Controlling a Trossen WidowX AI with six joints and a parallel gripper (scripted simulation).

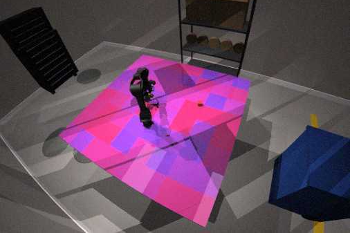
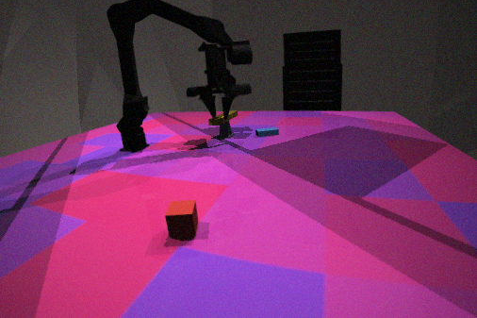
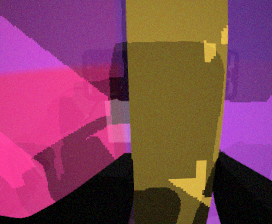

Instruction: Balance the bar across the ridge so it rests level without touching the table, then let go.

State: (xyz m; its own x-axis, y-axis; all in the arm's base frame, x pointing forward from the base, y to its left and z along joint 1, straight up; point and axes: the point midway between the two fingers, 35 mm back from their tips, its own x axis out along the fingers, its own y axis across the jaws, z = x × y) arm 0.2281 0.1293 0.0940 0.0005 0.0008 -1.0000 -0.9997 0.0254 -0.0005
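Now: the yellow bar 30 mm to the left of my gripper tip. Also, from my gripper tip: red-orange cube (120 mm ahead, 420 mm to the right, 40 mm below); then small blue block (130 mm ahead, 60 mm to the left, 50 mm below).
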